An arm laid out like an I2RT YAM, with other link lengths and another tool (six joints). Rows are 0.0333 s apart.
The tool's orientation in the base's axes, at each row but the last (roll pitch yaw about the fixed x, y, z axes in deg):
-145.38 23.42 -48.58
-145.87 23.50 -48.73
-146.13 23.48 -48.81
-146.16 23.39 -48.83
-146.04 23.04 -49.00
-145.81 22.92 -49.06
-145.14 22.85 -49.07
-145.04 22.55 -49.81
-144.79 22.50 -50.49
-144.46 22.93 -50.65
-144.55 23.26 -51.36
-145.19 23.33 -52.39
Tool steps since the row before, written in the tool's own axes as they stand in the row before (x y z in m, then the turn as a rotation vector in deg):
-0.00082 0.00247 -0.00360 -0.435 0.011 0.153
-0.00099 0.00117 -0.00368 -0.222 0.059 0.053
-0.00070 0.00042 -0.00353 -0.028 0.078 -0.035
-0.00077 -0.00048 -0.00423 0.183 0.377 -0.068
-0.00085 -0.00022 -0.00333 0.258 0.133 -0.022
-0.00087 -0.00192 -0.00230 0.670 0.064 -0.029
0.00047 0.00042 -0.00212 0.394 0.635 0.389
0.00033 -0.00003 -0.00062 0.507 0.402 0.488
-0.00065 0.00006 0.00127 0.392 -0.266 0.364
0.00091 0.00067 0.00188 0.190 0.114 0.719
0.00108 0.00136 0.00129 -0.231 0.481 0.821
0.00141 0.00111 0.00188 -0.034 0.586 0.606
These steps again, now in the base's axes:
-0.00315 -0.00260 0.00176 -0.240 0.390 0.052
-0.00225 -0.00203 0.00259 -0.169 0.163 0.018
-0.00146 -0.00185 0.00275 -0.084 -0.032 -0.002
-0.00095 -0.00189 0.00378 -0.194 -0.312 -0.213
-0.00104 -0.00136 0.00299 0.049 -0.243 -0.153
0.00046 -0.00008 0.00308 0.349 -0.508 -0.272
-0.00051 -0.00179 0.00120 -0.161 -0.270 -0.782
0.00007 -0.00060 0.00036 0.108 -0.205 -0.777
-0.00012 0.00121 -0.00074 0.525 0.035 -0.283
0.00048 0.00028 -0.00212 0.202 0.267 -0.674
-0.00012 -0.00043 -0.00212 -0.300 0.511 -0.780
0.00039 -0.00024 -0.00256 -0.327 0.203 -0.751

